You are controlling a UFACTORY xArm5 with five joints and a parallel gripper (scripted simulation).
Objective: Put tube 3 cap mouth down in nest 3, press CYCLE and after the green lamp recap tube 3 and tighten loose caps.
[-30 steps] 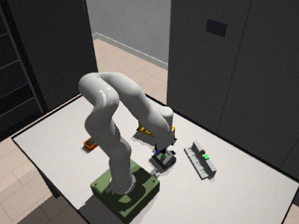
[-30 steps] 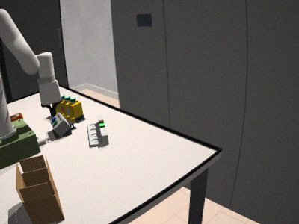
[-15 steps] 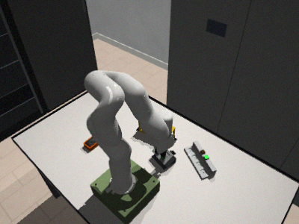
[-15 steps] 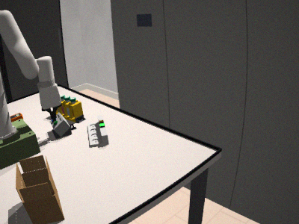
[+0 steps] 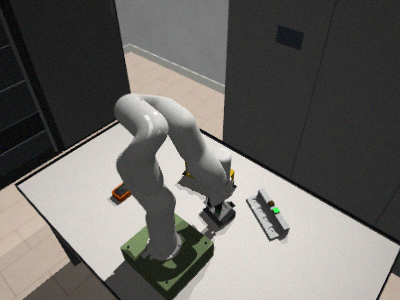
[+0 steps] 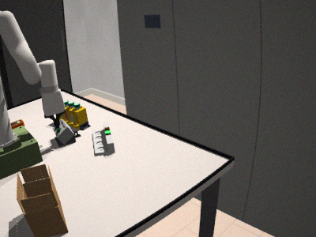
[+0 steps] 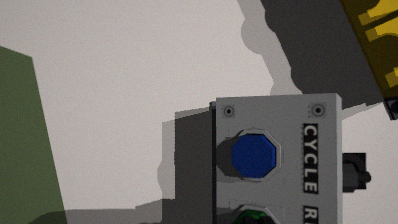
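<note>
Right now the green ready key is 30 mm below my hand. From my hand the other things lie so: orange object: 410 mm to the left, 140 mm behind, 80 mm below; key housing: 50 mm below, 20 mm to the left, 20 mm ahead; blue cycle key: 40 mm to the left, 30 mm below, 10 mm ahead.
</note>
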